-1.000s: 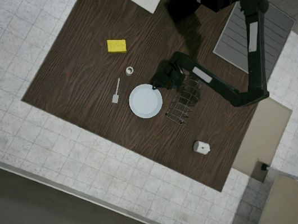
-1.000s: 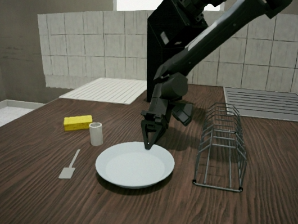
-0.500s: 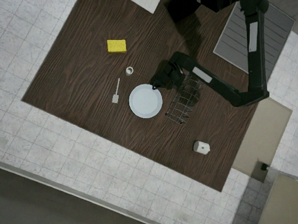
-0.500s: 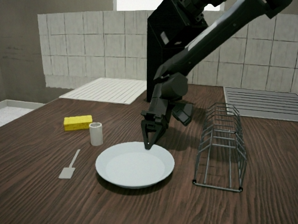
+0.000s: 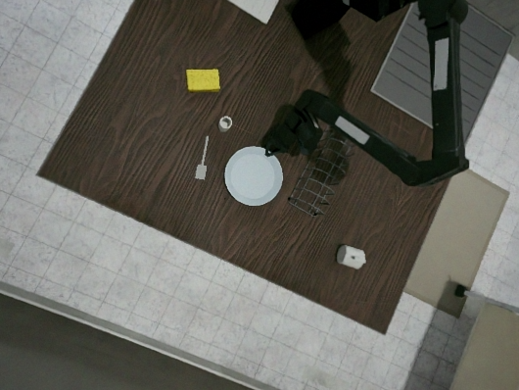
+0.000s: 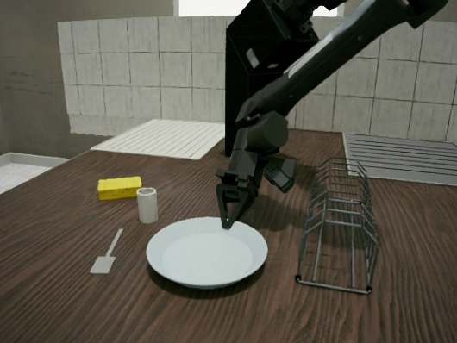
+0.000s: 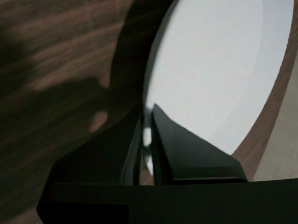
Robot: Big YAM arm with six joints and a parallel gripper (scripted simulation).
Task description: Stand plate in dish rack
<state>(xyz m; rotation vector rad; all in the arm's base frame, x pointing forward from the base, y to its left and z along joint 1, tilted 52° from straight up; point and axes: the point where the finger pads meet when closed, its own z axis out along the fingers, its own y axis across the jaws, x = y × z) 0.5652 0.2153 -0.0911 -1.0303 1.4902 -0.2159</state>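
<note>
My hand is 9 cm short of the plate, 1 cm to the right of it and 1 cm above it. The rest, counted from my hand: white mat (55 cm to the right, 52 cm behind, 2 cm below); grey draining board (75 cm behind, 28 cm to the left, 2 cm below); white mug (46 cm to the left, 7 cm ahead, 1 cm above).
</note>
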